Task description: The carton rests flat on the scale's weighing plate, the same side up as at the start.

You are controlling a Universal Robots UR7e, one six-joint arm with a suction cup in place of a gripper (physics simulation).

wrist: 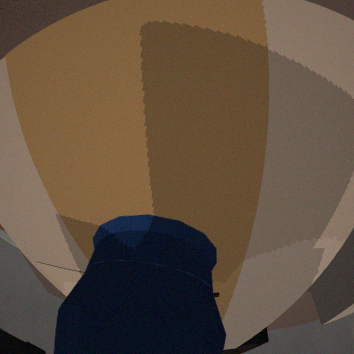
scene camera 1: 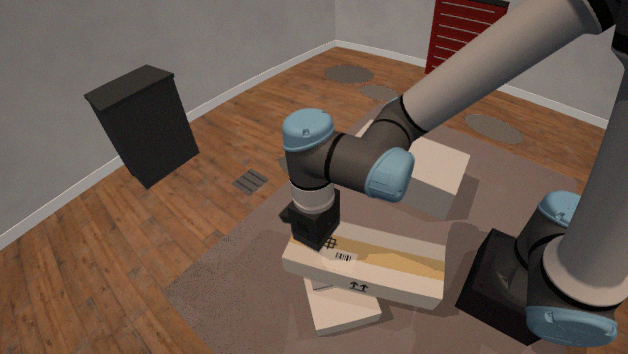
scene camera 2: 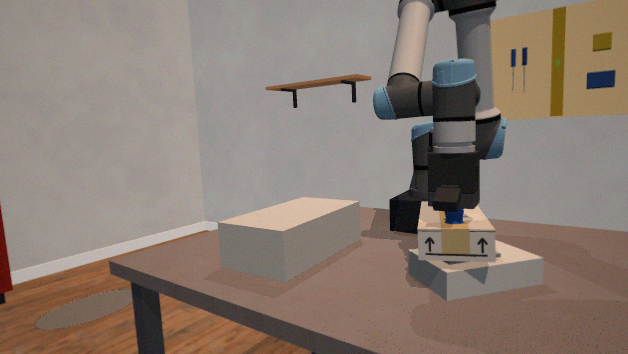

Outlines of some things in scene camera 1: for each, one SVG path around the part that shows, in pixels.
A carton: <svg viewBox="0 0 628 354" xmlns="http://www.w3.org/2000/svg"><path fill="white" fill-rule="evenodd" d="M282 255L284 271L344 289L433 310L443 300L445 246L340 221L339 226L319 252L293 239L292 234Z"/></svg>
A scale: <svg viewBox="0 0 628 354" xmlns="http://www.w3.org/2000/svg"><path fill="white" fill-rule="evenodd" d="M303 277L317 337L379 320L382 312L375 296Z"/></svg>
A pale block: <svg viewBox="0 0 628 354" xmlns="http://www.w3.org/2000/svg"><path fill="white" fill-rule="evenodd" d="M420 137L412 143L408 151L414 155L415 163L406 193L400 202L444 221L456 196L470 155ZM374 120L370 120L355 136L361 137Z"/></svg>
